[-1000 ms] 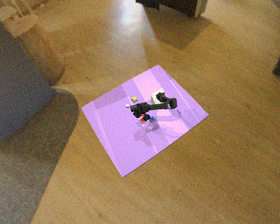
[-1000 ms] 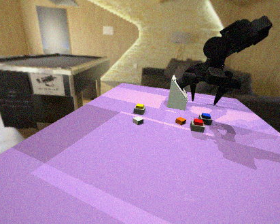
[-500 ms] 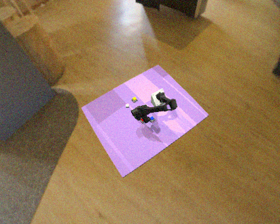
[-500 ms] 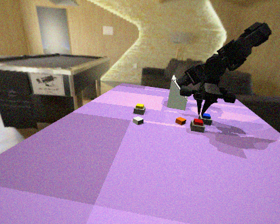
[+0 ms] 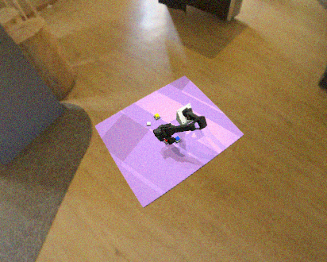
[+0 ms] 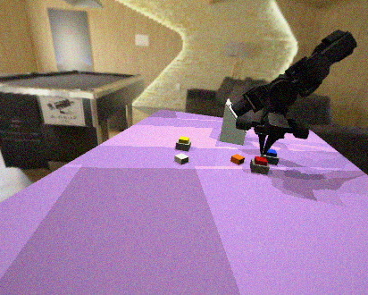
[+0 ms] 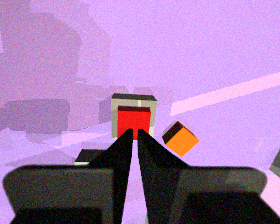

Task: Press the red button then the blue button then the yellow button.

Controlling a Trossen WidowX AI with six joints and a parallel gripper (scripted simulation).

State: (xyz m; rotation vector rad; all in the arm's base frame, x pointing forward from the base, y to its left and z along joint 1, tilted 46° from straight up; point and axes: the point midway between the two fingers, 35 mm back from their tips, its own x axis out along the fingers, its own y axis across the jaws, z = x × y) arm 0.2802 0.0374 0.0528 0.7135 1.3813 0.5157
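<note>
The red button lies 2 cm below my gripper tip. Also, from my gripper tip: orange block 4 cm behind, 6 cm to the right, 5 cm below; white block 2 cm ahead, 24 cm to the right, 5 cm below; blue button 8 cm behind, 5 cm to the left, 2 cm below.
</note>
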